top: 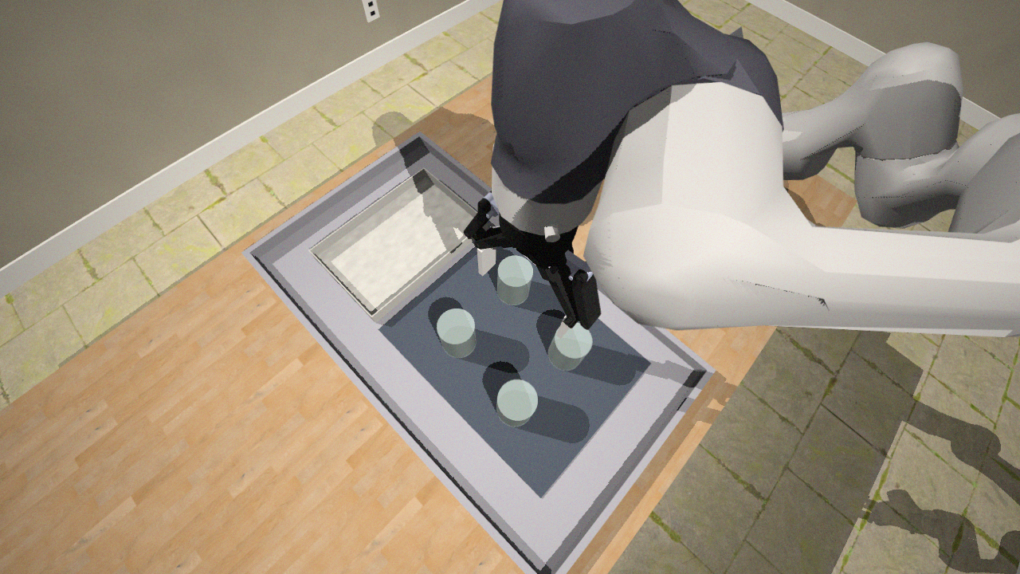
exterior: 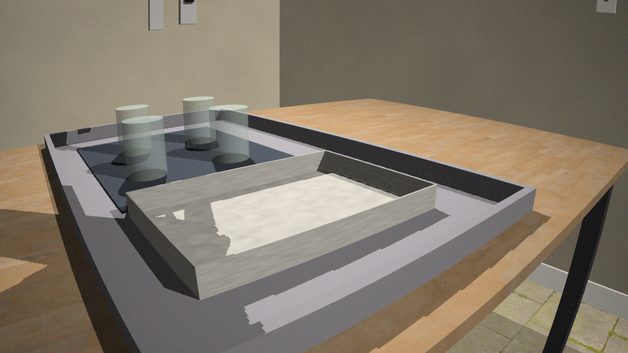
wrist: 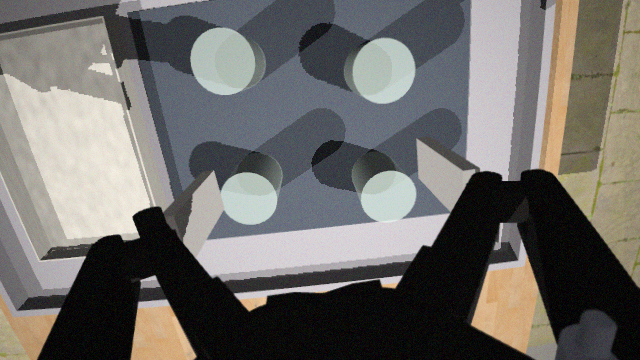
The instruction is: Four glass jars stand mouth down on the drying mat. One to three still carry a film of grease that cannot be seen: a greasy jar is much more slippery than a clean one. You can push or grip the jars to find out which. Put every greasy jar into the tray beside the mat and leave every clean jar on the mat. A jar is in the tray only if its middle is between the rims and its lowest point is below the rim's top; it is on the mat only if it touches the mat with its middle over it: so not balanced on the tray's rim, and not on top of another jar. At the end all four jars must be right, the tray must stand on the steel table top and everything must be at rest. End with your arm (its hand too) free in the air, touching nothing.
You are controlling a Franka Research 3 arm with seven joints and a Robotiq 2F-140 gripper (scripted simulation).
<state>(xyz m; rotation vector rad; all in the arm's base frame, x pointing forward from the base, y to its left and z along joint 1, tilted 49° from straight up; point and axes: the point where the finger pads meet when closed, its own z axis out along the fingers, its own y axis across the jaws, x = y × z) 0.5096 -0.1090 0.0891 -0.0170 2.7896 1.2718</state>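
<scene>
My hand is 20 mm short of the steel table top, 110 mm to the left of it and 240 mm above it. From my hand the other things lie so: dark drying mat: 240 mm below; then tray: 320 mm to the right, 230 mm below.
</scene>
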